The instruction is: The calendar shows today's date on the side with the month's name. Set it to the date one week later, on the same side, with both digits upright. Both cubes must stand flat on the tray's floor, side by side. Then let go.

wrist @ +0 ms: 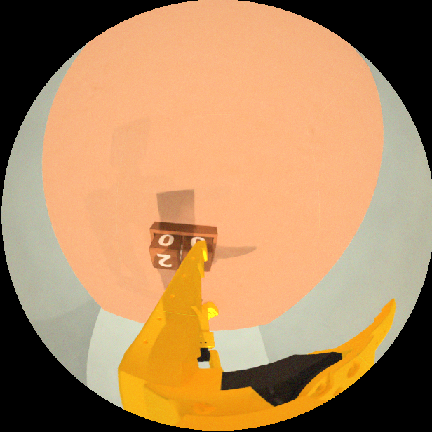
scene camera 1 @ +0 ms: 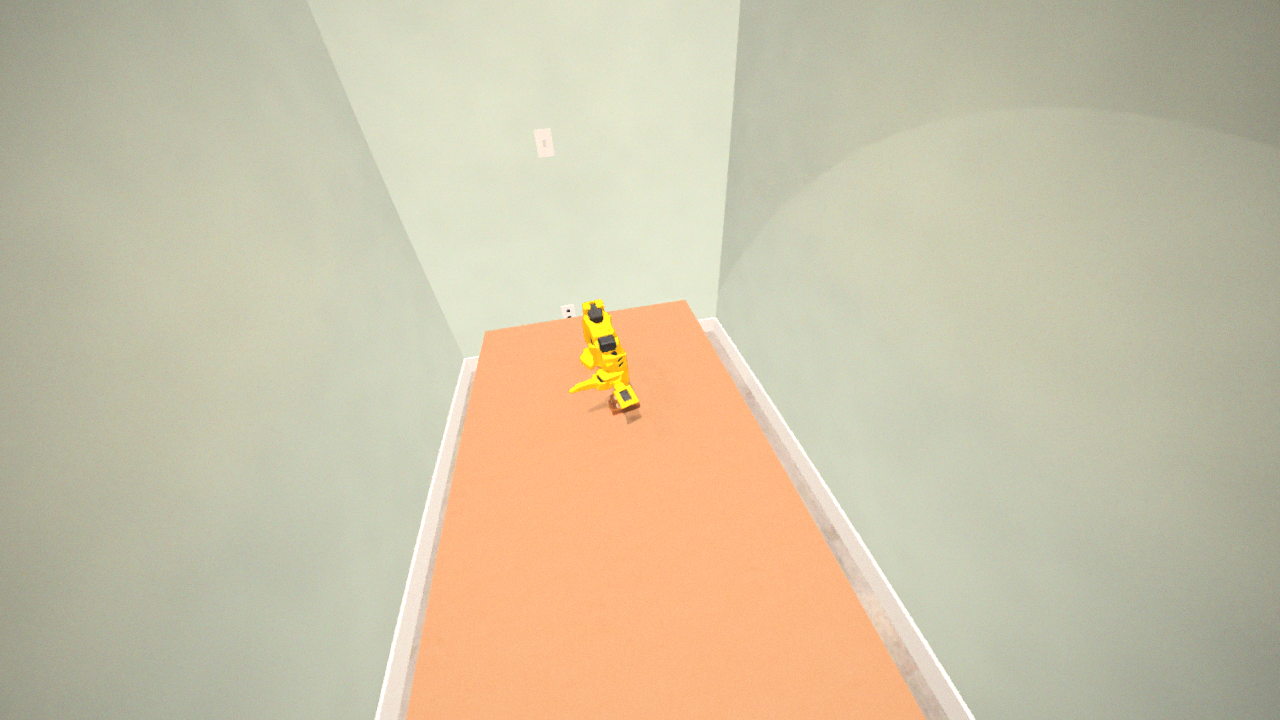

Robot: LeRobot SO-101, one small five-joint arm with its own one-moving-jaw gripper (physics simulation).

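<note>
The brown calendar tray (scene camera 1: 614, 407) (wrist: 184, 229) stands on the table, mostly hidden under the gripper in the scene view. In the wrist view, its left cube (wrist: 166, 241) shows a 0 on top and a 2 on the side towards the lower edge of the view. The right cube (wrist: 189, 242) stands beside it with a thin gap between them. Its top has a round, partly covered digit, and its side is mostly hidden behind the fixed jaw. My gripper (scene camera 1: 600, 396) (wrist: 298, 271) is wide open and empty, the fixed jaw's tip appearing over the right cube.
The orange table (scene camera 1: 644, 555) (wrist: 225, 125) extends around the tray. The arm stands at the table's back end, near the wall with a socket (scene camera 1: 568, 310). Shadows of the arm and jaw fall on the table around the tray.
</note>
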